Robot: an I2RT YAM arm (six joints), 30 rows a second.
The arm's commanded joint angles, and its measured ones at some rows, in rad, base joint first. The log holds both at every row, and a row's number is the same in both.
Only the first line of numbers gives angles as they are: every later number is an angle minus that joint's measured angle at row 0.
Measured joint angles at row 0:
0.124 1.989 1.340 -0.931 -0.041 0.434
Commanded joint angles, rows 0 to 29:
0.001 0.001 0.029 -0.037 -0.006 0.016
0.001 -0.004 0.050 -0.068 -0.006 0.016
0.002 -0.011 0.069 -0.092 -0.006 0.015
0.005 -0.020 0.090 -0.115 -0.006 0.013
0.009 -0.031 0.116 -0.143 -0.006 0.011
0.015 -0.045 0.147 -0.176 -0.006 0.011
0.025 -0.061 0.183 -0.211 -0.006 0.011
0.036 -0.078 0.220 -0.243 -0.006 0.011
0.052 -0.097 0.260 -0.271 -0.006 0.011
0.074 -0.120 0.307 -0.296 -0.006 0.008
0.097 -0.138 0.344 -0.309 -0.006 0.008
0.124 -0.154 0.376 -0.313 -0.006 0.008
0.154 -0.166 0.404 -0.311 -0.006 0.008
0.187 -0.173 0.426 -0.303 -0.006 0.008
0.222 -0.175 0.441 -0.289 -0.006 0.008
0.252 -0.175 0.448 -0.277 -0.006 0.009
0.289 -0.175 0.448 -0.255 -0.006 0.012
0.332 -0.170 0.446 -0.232 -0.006 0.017
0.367 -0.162 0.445 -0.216 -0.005 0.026
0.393 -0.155 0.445 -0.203 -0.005 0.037
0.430 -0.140 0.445 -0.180 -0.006 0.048
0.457 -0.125 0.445 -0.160 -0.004 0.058
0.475 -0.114 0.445 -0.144 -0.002 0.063
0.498 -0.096 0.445 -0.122 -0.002 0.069
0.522 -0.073 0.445 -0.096 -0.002 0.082
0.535 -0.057 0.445 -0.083 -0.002 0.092
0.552 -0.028 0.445 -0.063 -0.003 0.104
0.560 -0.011 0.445 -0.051 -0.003 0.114
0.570 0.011 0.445 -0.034 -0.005 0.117
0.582 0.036 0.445 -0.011 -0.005 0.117
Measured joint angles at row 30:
0.559 -0.028 0.445 -0.048 -0.008 0.079
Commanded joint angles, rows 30 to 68:
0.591 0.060 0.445 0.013 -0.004 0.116
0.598 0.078 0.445 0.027 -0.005 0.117
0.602 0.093 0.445 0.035 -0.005 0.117
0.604 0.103 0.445 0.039 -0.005 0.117
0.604 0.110 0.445 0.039 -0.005 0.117
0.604 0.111 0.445 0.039 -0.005 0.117
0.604 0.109 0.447 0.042 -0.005 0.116
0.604 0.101 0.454 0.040 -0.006 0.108
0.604 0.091 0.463 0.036 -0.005 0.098
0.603 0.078 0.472 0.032 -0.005 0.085
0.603 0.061 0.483 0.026 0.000 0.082
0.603 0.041 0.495 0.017 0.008 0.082
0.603 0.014 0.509 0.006 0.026 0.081
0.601 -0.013 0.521 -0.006 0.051 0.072
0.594 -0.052 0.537 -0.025 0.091 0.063
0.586 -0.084 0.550 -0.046 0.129 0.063
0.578 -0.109 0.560 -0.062 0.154 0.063
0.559 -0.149 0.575 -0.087 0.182 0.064
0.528 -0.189 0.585 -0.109 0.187 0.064
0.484 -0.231 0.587 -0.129 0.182 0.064
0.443 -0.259 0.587 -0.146 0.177 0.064
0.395 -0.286 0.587 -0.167 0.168 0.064
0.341 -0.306 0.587 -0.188 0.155 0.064
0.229 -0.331 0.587 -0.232 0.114 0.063
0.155 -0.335 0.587 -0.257 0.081 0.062
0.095 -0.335 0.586 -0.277 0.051 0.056
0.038 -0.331 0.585 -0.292 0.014 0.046
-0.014 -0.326 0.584 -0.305 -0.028 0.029
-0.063 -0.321 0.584 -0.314 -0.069 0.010
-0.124 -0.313 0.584 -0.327 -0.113 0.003
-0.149 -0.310 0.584 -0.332 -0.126 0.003
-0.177 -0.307 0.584 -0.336 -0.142 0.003
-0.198 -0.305 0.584 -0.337 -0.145 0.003
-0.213 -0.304 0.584 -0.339 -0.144 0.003
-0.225 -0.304 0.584 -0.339 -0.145 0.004
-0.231 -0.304 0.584 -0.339 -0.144 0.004
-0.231 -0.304 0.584 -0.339 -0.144 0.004
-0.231 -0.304 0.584 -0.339 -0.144 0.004
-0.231 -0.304 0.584 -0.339 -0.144 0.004
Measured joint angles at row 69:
-0.237 -0.294 0.581 -0.343 -0.101 0.019
